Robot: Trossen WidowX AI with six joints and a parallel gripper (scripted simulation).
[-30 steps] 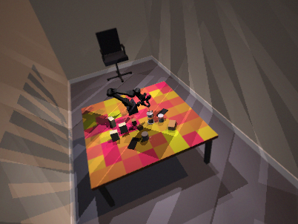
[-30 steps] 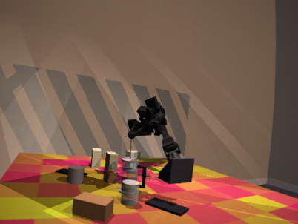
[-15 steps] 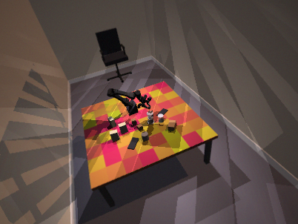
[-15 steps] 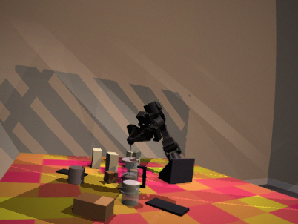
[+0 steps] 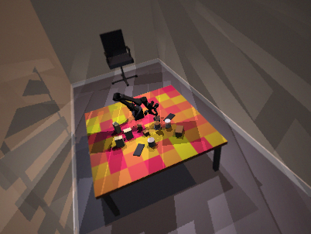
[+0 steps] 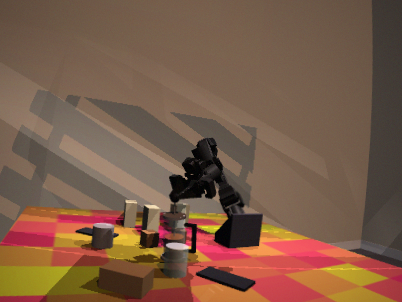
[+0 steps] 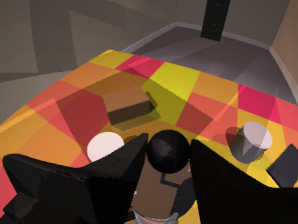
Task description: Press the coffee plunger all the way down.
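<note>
Right now the coffee press is 30 mm behind my gripper tip and 100 mm below it. From my gripper tip the other things lie so: glass cup: 110 mm to the left, 160 mm below; then grey cylinder: 200 mm ahead, 130 mm to the right, 170 mm below.
</note>
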